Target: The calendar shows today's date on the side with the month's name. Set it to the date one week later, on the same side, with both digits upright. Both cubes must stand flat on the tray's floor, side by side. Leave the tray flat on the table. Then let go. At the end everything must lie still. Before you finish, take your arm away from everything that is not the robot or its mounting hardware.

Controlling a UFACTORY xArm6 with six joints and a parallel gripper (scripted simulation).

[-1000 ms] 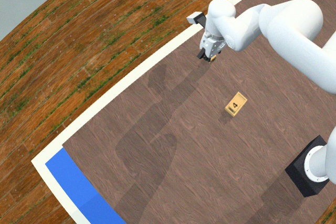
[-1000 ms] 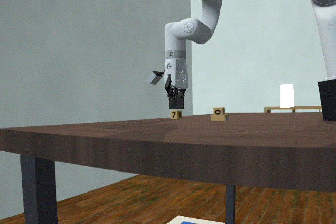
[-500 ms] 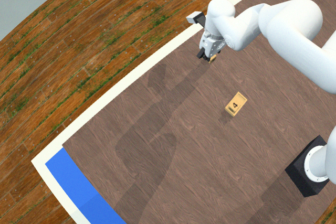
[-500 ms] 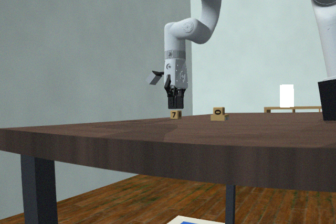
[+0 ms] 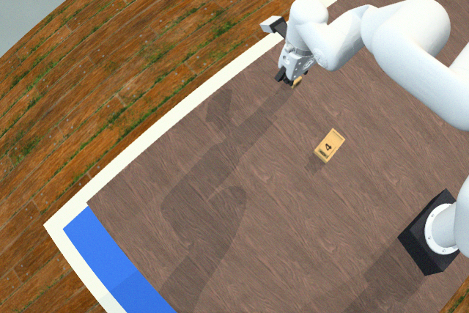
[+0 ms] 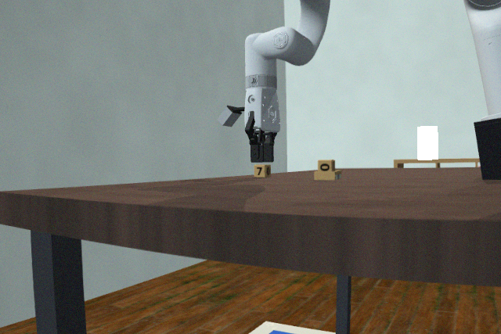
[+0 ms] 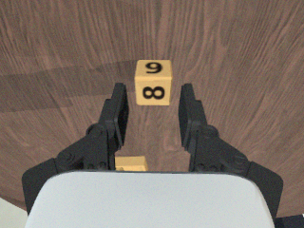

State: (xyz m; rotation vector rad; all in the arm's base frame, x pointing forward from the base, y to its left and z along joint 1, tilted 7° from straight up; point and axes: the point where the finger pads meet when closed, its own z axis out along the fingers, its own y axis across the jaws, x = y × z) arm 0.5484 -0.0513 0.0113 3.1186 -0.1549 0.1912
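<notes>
Right now my hand is 40 mm above the wooden cube. Also, from my hand: tray 170 mm behind, 70 mm to the left, 50 mm below.
</notes>
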